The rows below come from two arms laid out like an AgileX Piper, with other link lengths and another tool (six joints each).
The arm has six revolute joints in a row. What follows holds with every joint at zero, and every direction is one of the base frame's. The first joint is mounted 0.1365 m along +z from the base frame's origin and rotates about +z. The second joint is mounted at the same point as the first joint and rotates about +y. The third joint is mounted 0.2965 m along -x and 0.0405 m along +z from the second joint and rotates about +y. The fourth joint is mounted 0.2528 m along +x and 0.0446 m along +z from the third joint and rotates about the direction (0.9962, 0, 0.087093). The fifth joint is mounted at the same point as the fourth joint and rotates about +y. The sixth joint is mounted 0.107 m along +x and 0.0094 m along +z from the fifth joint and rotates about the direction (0.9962, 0, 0.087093). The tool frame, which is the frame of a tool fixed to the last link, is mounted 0.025 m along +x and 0.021 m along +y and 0.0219 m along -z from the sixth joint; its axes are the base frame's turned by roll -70.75, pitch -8.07 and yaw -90.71 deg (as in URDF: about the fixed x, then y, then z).
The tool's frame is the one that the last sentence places.
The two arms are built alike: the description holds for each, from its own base.
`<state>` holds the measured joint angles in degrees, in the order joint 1, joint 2, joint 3, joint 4, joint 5, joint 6, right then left.
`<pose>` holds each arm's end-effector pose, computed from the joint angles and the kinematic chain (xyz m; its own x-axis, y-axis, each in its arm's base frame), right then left.
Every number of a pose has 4 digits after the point.
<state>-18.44 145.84 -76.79 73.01 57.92 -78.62 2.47 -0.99 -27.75 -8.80 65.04 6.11</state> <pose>0.3884 -0.0106 -0.0176 0.2709 -0.6425 -0.7168 -0.8318 0.2185 -0.5103 0.0043 0.0039 0.2446 -0.0242 -0.9874 0.1567 -0.2949 -0.1427 -0.9448</pose>
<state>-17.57 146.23 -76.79 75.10 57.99 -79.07 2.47 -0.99 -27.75 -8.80 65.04 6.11</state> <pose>0.3915 -0.0037 -0.0184 0.2661 -0.6342 -0.7259 -0.8266 0.2372 -0.5103 0.0043 0.0039 0.2446 -0.0242 -0.9874 0.1567 -0.2949 -0.1427 -0.9448</pose>
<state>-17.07 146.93 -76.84 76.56 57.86 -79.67 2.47 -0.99 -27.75 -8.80 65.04 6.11</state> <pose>0.3928 0.0004 -0.0222 0.2605 -0.6303 -0.7313 -0.8242 0.2493 -0.5085 0.0043 0.0039 0.2446 -0.0242 -0.9874 0.1567 -0.2949 -0.1427 -0.9448</pose>
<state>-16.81 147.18 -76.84 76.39 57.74 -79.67 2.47 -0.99 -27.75 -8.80 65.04 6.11</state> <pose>0.3919 0.0022 -0.0242 0.2612 -0.6300 -0.7314 -0.8281 0.2431 -0.5052 0.0043 0.0039 0.2446 -0.0242 -0.9874 0.1567 -0.2949 -0.1427 -0.9448</pose>
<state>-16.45 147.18 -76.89 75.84 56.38 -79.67 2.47 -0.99 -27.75 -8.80 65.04 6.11</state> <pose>0.3921 0.0029 -0.0271 0.2640 -0.6472 -0.7151 -0.8298 0.2256 -0.5105 0.0043 0.0039 0.2446 -0.0242 -0.9874 0.1567 -0.2949 -0.1427 -0.9448</pose>
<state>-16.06 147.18 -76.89 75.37 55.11 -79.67 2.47 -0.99 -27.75 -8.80 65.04 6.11</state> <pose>0.3921 0.0039 -0.0298 0.2667 -0.6625 -0.7000 -0.8315 0.2091 -0.5147 0.0043 0.0039 0.2446 -0.0242 -0.9874 0.1567 -0.2949 -0.1427 -0.9448</pose>
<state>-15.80 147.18 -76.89 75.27 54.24 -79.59 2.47 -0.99 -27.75 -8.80 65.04 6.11</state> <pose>0.3927 0.0047 -0.0314 0.2653 -0.6726 -0.6908 -0.8319 0.2025 -0.5166 0.0043 0.0039 0.2446 -0.0242 -0.9874 0.1567 -0.2949 -0.1427 -0.9448</pose>
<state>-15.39 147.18 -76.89 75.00 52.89 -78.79 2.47 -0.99 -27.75 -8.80 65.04 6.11</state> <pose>0.3934 0.0059 -0.0337 0.2534 -0.6879 -0.6801 -0.8360 0.1981 -0.5118 0.0043 0.0039 0.2446 -0.0242 -0.9874 0.1567 -0.2949 -0.1427 -0.9448</pose>
